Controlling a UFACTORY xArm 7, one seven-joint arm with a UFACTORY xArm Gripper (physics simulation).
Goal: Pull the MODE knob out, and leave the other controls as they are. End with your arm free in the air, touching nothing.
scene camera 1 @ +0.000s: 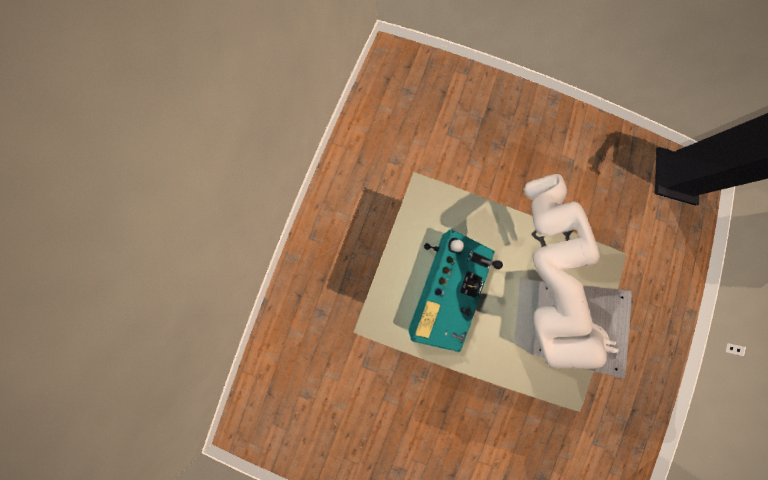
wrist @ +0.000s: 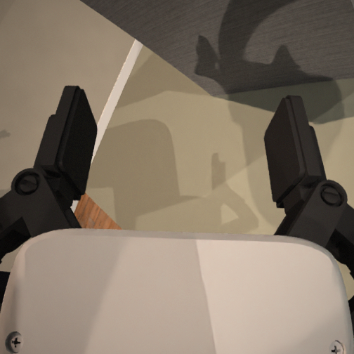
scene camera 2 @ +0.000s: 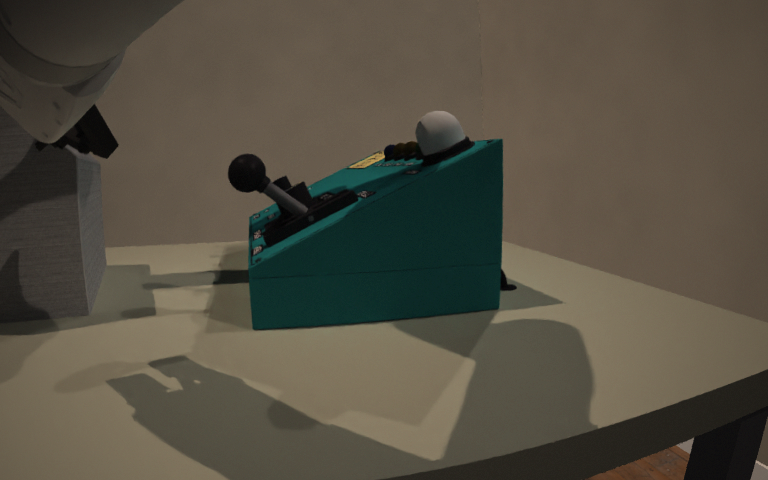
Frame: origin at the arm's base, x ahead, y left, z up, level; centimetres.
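Where they show: gripper, fingertip midpoint: (scene camera 2: 9, 95).
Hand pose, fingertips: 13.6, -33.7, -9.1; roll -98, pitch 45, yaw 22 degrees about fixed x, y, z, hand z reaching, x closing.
After its pixels a point has its place, as x, y, z.
A teal control box (scene camera 1: 446, 322) @(51.6, 7.0, -18.9) (scene camera 2: 376, 237) @(45.5, -30.9, -22.6) with a sloped top stands on the table. Its labels are too small to read, so I cannot tell which control is the MODE knob. A row of small round dark controls (scene camera 1: 444, 275) @(57.5, -12.9, -14.8) (scene camera 2: 400, 150) @(57.4, -11.3, -13.8) runs along the upper part. A black knob (scene camera 1: 465, 311) @(44.5, 0.6, -18.2) sits lower down, near a black square fitting (scene camera 1: 471, 284) @(44.1, -11.5, -18.5). A ball-ended lever (scene camera 1: 497, 264) @(35.7, -22.2, -14.7) (scene camera 2: 246, 172) @(34.5, -24.3, -16.2) and a white dome (scene camera 1: 455, 245) @(56.4, -25.9, -10.3) (scene camera 2: 440, 131) @(53.8, -28.5, -12.3) are at one end. My gripper (scene camera 1: 553, 238) @(13.6, -33.7, -9.1) (wrist: 182, 109) is open and empty, in the air away from the box.
The pale table top (scene camera 1: 390, 305) @(76.7, 6.6, -30.9) (scene camera 2: 617, 350) @(60.0, -48.6, -30.8) carries the box and a grey block (scene camera 1: 614, 316) @(-4.4, -10.5, 4.9) (scene camera 2: 48, 243) @(12.3, -19.4, -22.6) beneath the arm's base. A small black ball-ended part (scene camera 1: 428, 246) @(64.8, -25.1, -28.4) sticks out behind the box. A yellow label (scene camera 1: 427, 318) @(61.0, 6.3, -14.4) (scene camera 2: 367, 160) @(60.6, 9.1, -14.8) is on its top.
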